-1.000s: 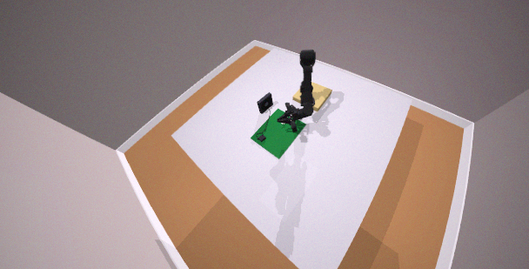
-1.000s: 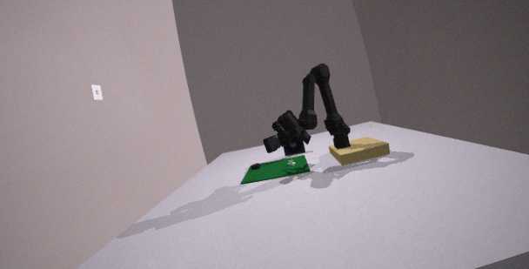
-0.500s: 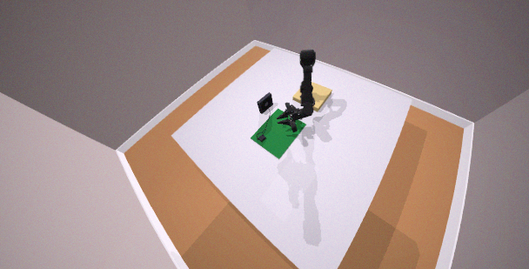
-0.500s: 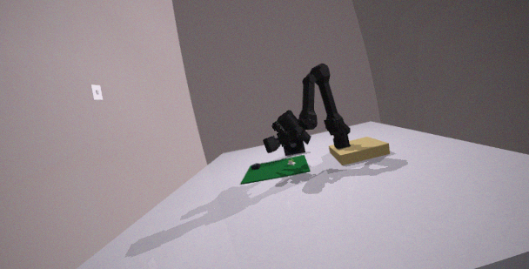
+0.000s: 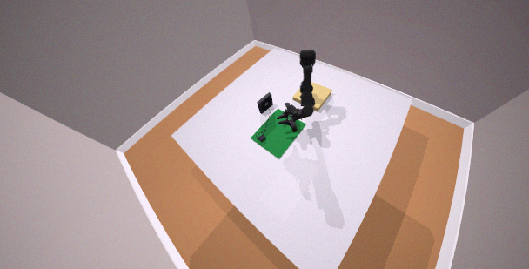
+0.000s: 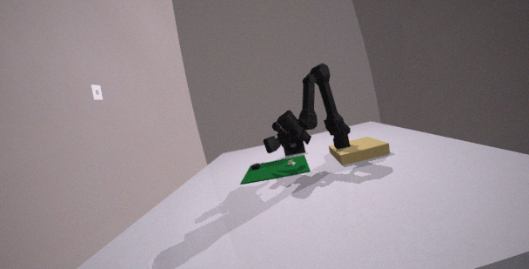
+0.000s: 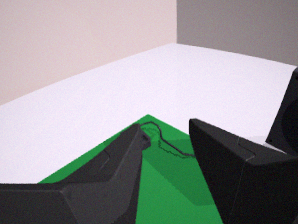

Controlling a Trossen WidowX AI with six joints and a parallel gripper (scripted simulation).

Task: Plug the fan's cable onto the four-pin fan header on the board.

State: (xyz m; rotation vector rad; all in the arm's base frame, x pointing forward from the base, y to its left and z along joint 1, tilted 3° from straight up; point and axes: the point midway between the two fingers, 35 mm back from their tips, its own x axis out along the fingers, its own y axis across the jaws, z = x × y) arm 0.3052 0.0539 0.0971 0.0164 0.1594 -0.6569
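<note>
My gripper tip is now 12 cm above the black fan plug, 11 cm short of it and 4 cm to the left of it. Round my gripper tip: green board 14 cm below; then black fan 19 cm to the right, 9 cm behind, 7 cm below; then white four-pin fan header 13 cm below, 8 cm behind, 2 cm to the right.
</note>
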